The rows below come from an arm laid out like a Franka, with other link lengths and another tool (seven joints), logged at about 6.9 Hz.
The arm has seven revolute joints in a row. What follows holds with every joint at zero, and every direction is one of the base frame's.
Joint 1 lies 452.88 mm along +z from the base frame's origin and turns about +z.
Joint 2 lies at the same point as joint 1 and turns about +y.
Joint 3 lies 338.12 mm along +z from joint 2 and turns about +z.
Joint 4 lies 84.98 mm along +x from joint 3 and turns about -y.
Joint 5 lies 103.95 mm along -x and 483.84 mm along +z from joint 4 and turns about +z.
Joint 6 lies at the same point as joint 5 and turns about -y.
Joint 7 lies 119.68 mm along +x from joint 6 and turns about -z.
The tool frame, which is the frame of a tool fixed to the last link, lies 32 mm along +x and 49 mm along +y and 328.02 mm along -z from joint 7; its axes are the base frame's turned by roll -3.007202, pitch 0 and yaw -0.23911 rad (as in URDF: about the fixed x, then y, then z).
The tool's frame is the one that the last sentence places.
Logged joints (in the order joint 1, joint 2, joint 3, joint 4, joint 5, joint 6, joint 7), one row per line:
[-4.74, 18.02, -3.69, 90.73, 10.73, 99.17, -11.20]
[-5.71, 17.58, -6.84, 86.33, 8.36, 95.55, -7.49]
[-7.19, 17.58, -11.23, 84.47, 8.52, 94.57, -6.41]
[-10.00, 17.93, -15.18, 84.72, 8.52, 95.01, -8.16]
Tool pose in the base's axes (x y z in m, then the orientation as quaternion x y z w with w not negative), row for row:
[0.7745, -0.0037, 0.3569, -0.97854, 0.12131, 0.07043, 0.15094]
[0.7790, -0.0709, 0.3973, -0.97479, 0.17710, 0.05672, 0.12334]
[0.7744, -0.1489, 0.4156, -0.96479, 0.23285, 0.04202, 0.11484]
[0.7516, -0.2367, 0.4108, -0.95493, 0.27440, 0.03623, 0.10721]
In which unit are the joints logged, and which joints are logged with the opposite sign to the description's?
The joints are logged in degrees. Opposite sign: joint 4.
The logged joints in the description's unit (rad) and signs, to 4 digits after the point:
[-0.0827, 0.3145, -0.0644, -1.5835, 0.1873, 1.7308, -0.1955]
[-0.0997, 0.3068, -0.1194, -1.5067, 0.1459, 1.6677, -0.1307]
[-0.1255, 0.3068, -0.1960, -1.4743, 0.1487, 1.6506, -0.1119]
[-0.1745, 0.3129, -0.2649, -1.4786, 0.1487, 1.6582, -0.1424]

